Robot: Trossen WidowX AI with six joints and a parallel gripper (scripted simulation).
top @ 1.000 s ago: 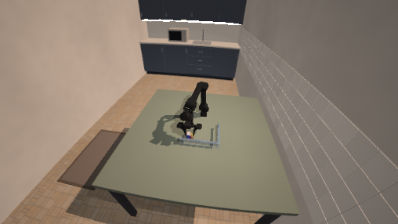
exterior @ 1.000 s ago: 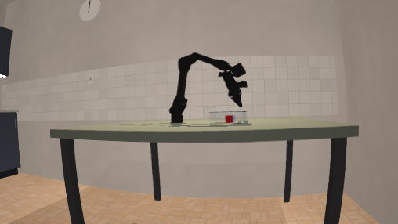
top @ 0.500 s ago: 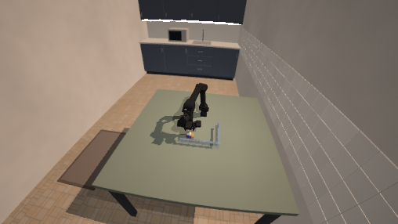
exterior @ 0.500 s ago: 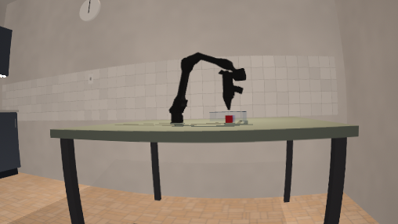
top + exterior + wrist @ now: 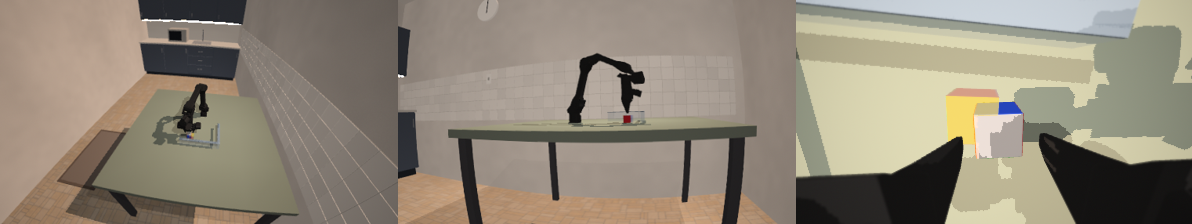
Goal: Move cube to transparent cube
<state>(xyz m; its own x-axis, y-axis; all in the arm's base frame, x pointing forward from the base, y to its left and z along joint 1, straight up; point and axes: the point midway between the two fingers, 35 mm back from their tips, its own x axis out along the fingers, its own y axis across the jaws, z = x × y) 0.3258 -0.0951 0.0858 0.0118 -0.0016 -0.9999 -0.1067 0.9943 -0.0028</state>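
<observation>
Now: the transparent cube 10 mm ahead of my hand, 20 mm to the left of it and 70 mm below it. Round my hand: fence (80 mm ahead, 100 mm to the left, 40 mm below).
</observation>
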